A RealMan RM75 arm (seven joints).
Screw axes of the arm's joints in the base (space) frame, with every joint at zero. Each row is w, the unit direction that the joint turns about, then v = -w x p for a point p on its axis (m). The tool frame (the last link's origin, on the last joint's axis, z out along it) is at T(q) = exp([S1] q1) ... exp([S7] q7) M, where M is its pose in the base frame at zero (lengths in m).
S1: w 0 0 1 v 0 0 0
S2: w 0 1 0 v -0.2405 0 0
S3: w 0 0 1 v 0 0 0
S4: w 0 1 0 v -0.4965 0 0
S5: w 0 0 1 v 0 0 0
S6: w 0 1 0 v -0.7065 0 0
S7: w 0 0 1 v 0 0 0
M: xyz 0 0 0.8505 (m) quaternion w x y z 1 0 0 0
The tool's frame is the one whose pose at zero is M.
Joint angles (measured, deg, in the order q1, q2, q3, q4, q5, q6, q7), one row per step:
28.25, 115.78, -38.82, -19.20, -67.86, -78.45, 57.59
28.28, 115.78, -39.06, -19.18, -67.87, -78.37, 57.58
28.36, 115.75, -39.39, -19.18, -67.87, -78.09, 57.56
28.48, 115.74, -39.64, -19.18, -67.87, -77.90, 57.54
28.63, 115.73, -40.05, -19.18, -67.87, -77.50, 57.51
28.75, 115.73, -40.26, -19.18, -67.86, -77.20, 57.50
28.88, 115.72, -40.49, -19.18, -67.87, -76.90, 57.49
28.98, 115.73, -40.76, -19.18, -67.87, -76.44, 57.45
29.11, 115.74, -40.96, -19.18, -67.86, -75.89, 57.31
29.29, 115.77, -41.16, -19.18, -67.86, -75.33, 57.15
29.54, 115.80, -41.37, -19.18, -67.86, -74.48, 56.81
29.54, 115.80, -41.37, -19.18, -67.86, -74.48, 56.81
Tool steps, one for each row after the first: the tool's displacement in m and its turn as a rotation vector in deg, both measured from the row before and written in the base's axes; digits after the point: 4 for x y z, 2 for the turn. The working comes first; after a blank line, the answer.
Tool pose at each row, in the base's axes (x y z in m, rotation vector in deg; the steps are taken from these numbers as rounded here):
0.2888, 0.3624, 0.0552, -109.08, 33.85, 65.91
0.2884, 0.3625, 0.0544, -109.34, 33.87, 65.79
0.2882, 0.3631, 0.0536, -109.64, 33.92, 65.47
0.2875, 0.3639, 0.0529, -109.91, 33.89, 65.30
0.2869, 0.3650, 0.0517, -110.29, 33.96, 64.90
0.2865, 0.3658, 0.0510, -110.46, 34.02, 64.65
0.2861, 0.3668, 0.0503, -110.68, 34.06, 64.39
0.2861, 0.3677, 0.0493, -110.86, 34.22, 63.95
0.2861, 0.3689, 0.0485, -110.95, 34.32, 63.40
0.2859, 0.3703, 0.0475, -111.07, 34.36, 62.88
0.2858, 0.3723, 0.0465, -111.15, 34.35, 62.02
0.2858, 0.3723, 0.0465, -111.15, 34.35, 62.02

-0.0004, 0.0001, -0.0008, -0.20, -0.13, 0.05
-0.0002, 0.0006, -0.0008, -0.23, -0.27, -0.04
-0.0007, 0.0008, -0.0007, -0.18, -0.19, 0.06
-0.0006, 0.0011, -0.0012, -0.30, -0.33, -0.05
-0.0004, 0.0008, -0.0007, -0.14, -0.19, -0.07
-0.0004, 0.0010, -0.0007, -0.17, -0.21, -0.04
0.0000, 0.0009, -0.0010, -0.18, -0.28, -0.21
0.0000, 0.0012, -0.0008, -0.07, -0.36, -0.27
-0.0002, 0.0014, -0.0010, -0.07, -0.37, -0.21
-0.0001, 0.0020, -0.0010, 0.01, -0.62, -0.37
0.0000, 0.0000, 0.0000, 0.00, 0.00, 0.00

